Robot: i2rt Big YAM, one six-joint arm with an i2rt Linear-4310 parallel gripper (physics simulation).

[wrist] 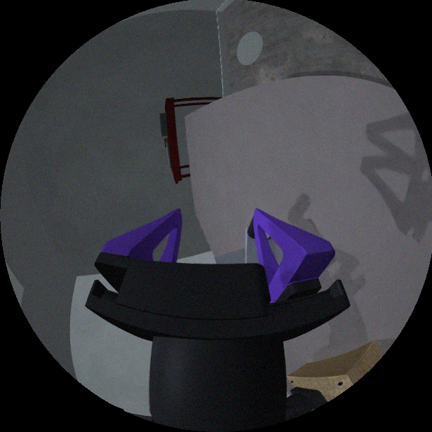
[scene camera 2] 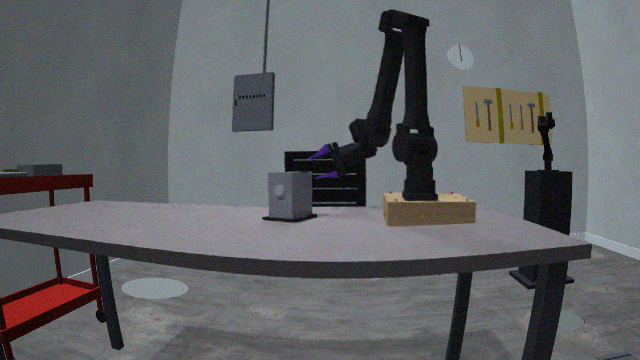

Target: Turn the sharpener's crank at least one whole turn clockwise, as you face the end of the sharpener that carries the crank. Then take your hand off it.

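Seen in the pictures: gripper, fingertip midpoint: (scene camera 2: 311,168); arm's base at its link origin: (scene camera 2: 419,198).
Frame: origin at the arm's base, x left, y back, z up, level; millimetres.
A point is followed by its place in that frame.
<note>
The sharpener (scene camera 2: 291,196) {x -15, y -332, z 6 mm} is a grey box on a thin black base, upright on the table (scene camera 2: 200,230) {x 192, y -514, z -60 mm}. A round pale knob (scene camera 2: 279,191) {x -17, y -364, z 19 mm} shows on its left face in the scene view. The crank does not show in that view. In the wrist view, part of a black crank handle (wrist: 251,229) shows behind the right-hand finger, which hides most of it and the sharpener. My gripper (scene camera 2: 312,168) {x -259, y -310, z 75 mm} (wrist: 217,214) is open and empty, with its purple fingers spread. It stands close to the sharpener's right side in the scene view, around the height of its top.
The arm stands on a wooden block (scene camera 2: 430,212) {x 73, y 20, z -29 mm} (wrist: 322,382) at the table's right. A red cart (scene camera 2: 47,183) (wrist: 174,140) stands beyond the table's left end. A black drawer cabinet (scene camera 2: 359,197) stands behind the table. A second small arm stands on a black pedestal (scene camera 2: 547,200) at the right.
</note>
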